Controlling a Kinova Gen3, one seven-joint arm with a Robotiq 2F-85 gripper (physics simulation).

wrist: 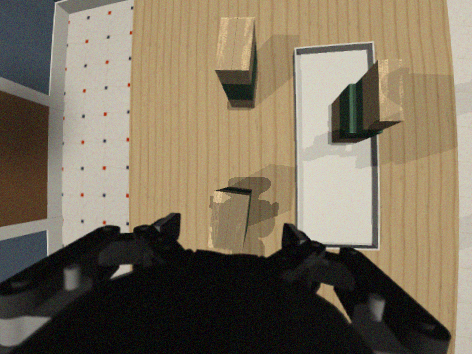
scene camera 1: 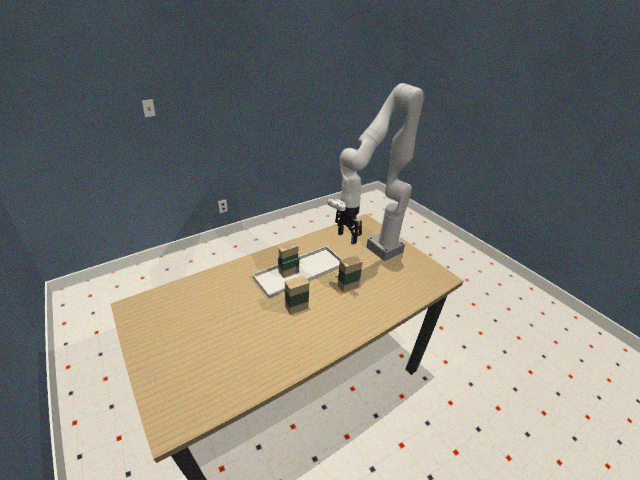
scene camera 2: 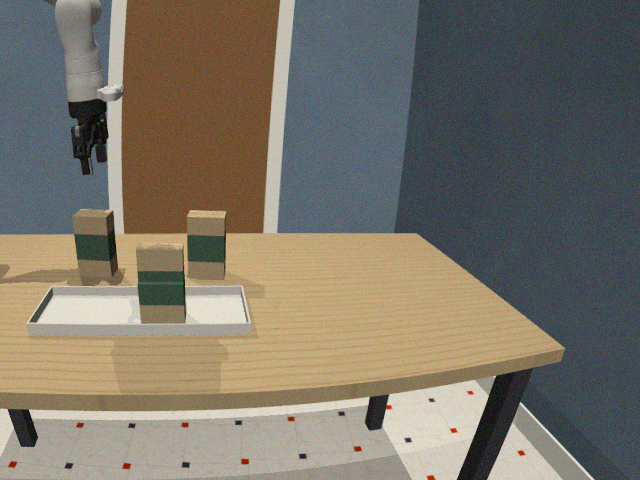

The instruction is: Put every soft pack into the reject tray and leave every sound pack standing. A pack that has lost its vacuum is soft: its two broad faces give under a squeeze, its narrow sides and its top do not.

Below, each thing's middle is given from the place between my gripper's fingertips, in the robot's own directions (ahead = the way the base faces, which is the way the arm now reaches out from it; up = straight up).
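The white reject tray (scene camera 2: 65,310) is 80 mm ahead of my hand and 180 mm to the right of it, and it sits 230 mm below my hand.
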